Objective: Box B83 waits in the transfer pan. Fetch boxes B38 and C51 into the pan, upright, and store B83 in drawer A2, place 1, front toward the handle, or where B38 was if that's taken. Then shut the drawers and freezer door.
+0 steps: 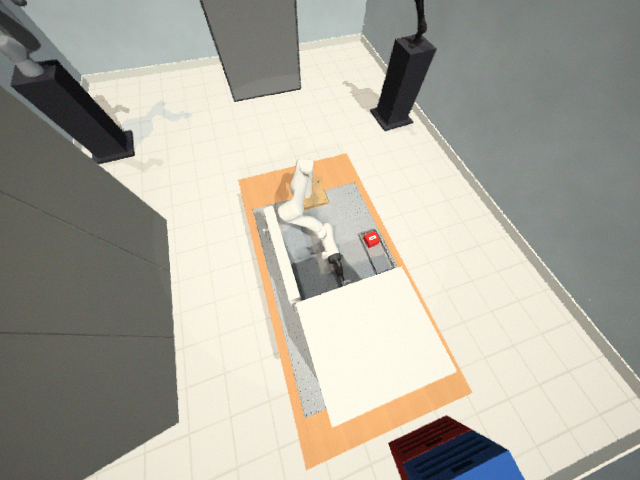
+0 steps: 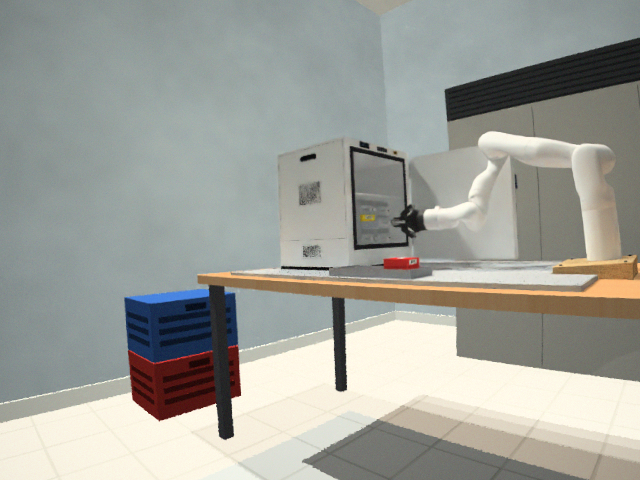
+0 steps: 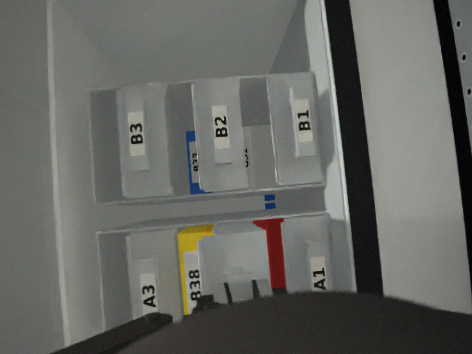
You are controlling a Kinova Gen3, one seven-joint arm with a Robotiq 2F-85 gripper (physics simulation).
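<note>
Red box B83 (image 1: 371, 238) (image 2: 401, 263) lies at one end of the grey transfer pan (image 1: 381, 258) (image 2: 356, 271); its label is too small to read. The freezer (image 1: 377, 346) (image 2: 312, 217) stands with its door (image 1: 281, 253) (image 2: 465, 206) open. My gripper (image 1: 342, 281) (image 2: 395, 222) (image 3: 241, 303) is at the freezer opening, shut on the handle of drawer A2 (image 3: 235, 250), whose front stands forward of its neighbours. Yellow box B38 (image 2: 368, 218) (image 3: 187, 270) shows at A2's left edge. The red box C51 (image 3: 276, 255) shows at its right edge, label hidden.
Drawers A3 (image 3: 142, 270), A1 (image 3: 317, 250), B3 (image 3: 145, 175), B2 (image 3: 222, 172) and B1 (image 3: 302, 172) flank or sit above A2. A blue box (image 3: 191, 165) and a grey box (image 3: 260, 160) show beside B2. The freezer wall (image 3: 320, 65) stands at the right.
</note>
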